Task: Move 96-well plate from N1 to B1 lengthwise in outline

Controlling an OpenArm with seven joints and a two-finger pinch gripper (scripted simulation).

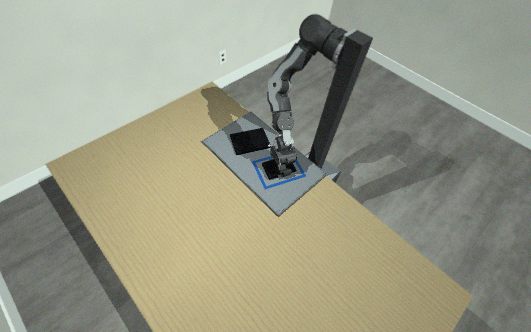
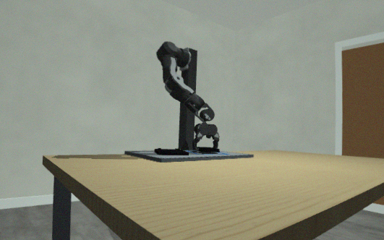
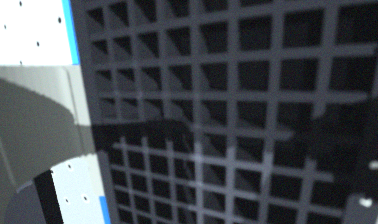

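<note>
Right now the black 96-well plate is right at my hand. The rest, counted from my hand: black plate nest N1: 200 mm to the right, 20 mm behind, 10 mm below.
</note>
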